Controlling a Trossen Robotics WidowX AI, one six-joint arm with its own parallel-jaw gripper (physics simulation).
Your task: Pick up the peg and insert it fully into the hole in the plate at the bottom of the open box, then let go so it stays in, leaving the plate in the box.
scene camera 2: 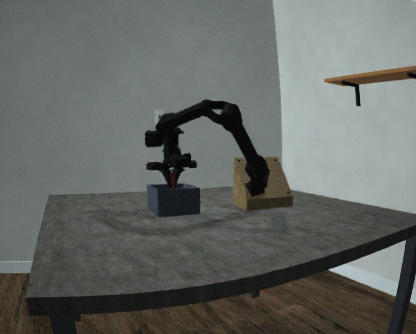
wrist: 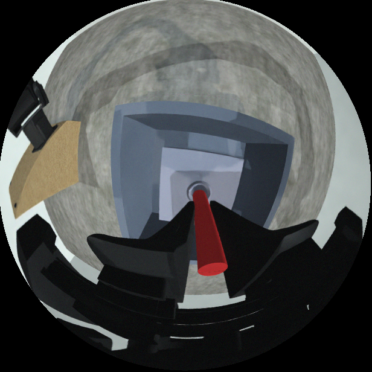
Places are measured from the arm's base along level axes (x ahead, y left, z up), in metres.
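Pixels of known places: gripper, between the fingertips: (scene camera 2: pixel 172 188); arm's base, origin of its link: (scene camera 2: pixel 255 188).
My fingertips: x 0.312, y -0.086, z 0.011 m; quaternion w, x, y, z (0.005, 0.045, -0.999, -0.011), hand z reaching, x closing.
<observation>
For each thing: its middle in the pictures, then the offset to it from my fingertips. Level surfaces: height alone.
- red peg, middle of its body: (scene camera 2: pixel 172 183) 0.000 m ahead, 0.001 m right, 0.019 m up
- blue-grey open box, middle of its body: (scene camera 2: pixel 172 199) 0.001 m ahead, 0.002 m right, 0.042 m down
- grey table, height of its surface: 0.090 m down
A red peg (scene camera 2: pixel 172 180) (wrist: pixel 208 235) stands about upright between the fingers of my gripper (scene camera 2: pixel 173 186) (wrist: pixel 201 205), which is shut on it. The fingertips are at the height of the rim of the blue-grey open box (scene camera 2: pixel 180 203) (wrist: pixel 118 165). In the wrist view a pale plate (wrist: pixel 172 187) lies at the box bottom. Its round hole (wrist: pixel 199 191) has a raised ring, and the peg's lower end overlaps the hole in that view. How deep the peg's end is, and whether it has entered the hole, I cannot tell. The box wall hides the peg's lower end in the scene view.
A tan wedge-shaped block (scene camera 2: pixel 272 201) (wrist: pixel 57 165) stands right of the box in the scene view, with the arm's base (scene camera 2: pixel 256 177) on it. The grey table (scene camera 2: pixel 150 260) (wrist: pixel 190 80) bears both. A wooden shelf (scene camera 2: pixel 375 75) is on the right wall.
</observation>
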